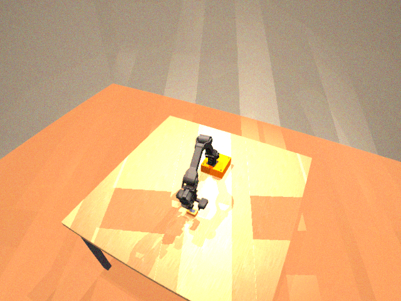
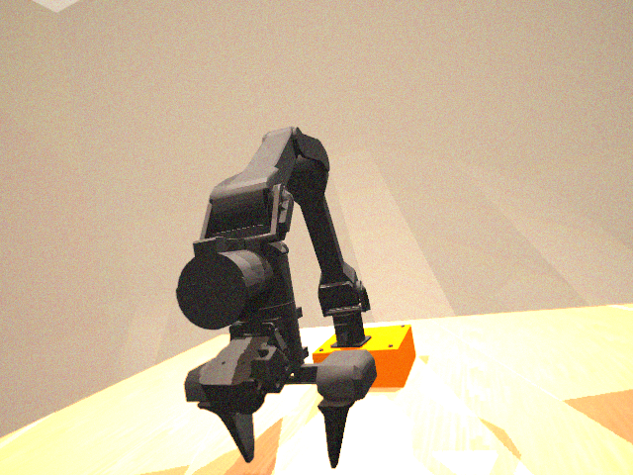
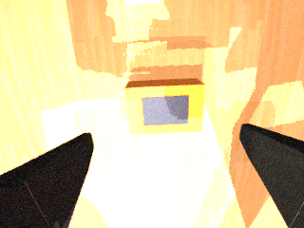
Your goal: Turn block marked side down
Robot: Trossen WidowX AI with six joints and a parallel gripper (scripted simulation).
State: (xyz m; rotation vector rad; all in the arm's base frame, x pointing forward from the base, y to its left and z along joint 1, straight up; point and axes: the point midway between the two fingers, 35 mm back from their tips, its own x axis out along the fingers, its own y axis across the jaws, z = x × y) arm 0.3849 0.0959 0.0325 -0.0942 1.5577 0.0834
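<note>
Right now my gripper tip is 4 cm above the orange block.
</note>
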